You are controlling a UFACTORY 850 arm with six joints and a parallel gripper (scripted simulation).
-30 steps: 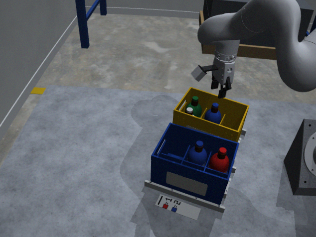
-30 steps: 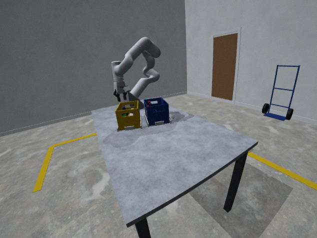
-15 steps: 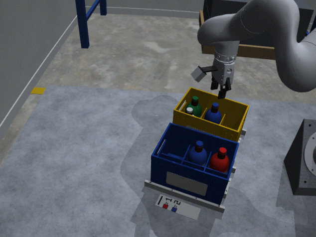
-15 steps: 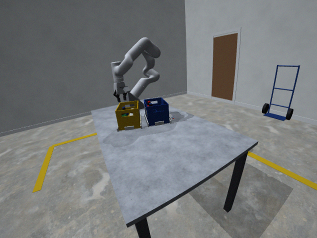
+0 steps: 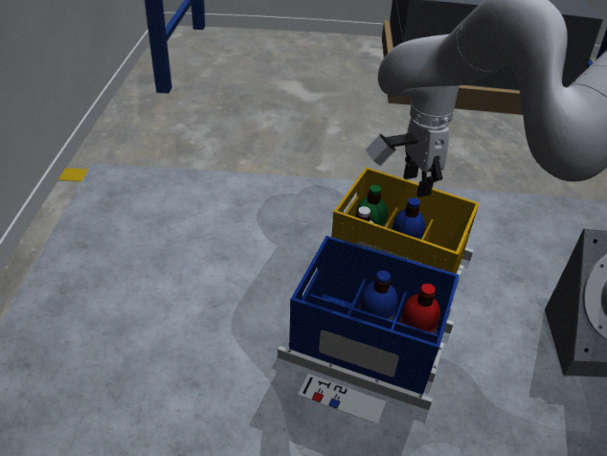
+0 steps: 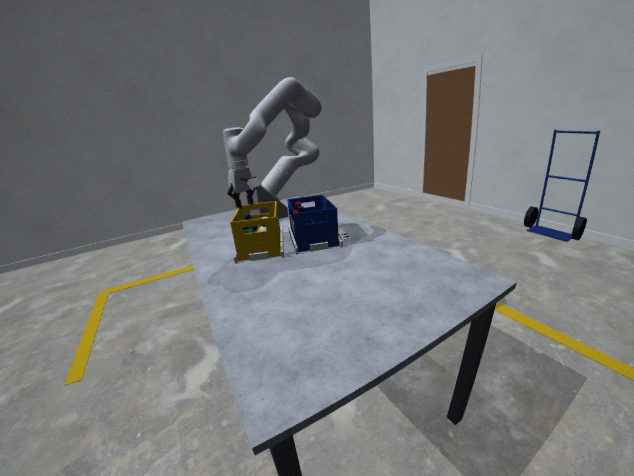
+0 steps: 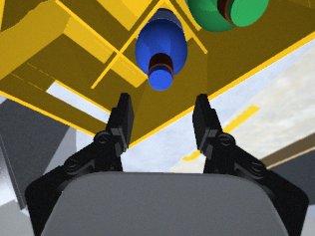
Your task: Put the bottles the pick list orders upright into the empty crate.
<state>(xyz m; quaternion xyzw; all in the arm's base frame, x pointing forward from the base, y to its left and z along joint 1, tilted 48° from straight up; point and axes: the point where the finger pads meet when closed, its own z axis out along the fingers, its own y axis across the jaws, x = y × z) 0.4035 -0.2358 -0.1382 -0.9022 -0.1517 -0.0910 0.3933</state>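
My hand is 13 cm above the yellow crate, 4 cm to the right of it and 2 cm short of it. Also, from my hand: white-capped bottle 13 cm below, 11 cm ahead, 4 cm to the left; red-label bottle 26 cm to the left, 13 cm below; green bottle 13 cm below, 8 cm ahead, 4 cm to the right.
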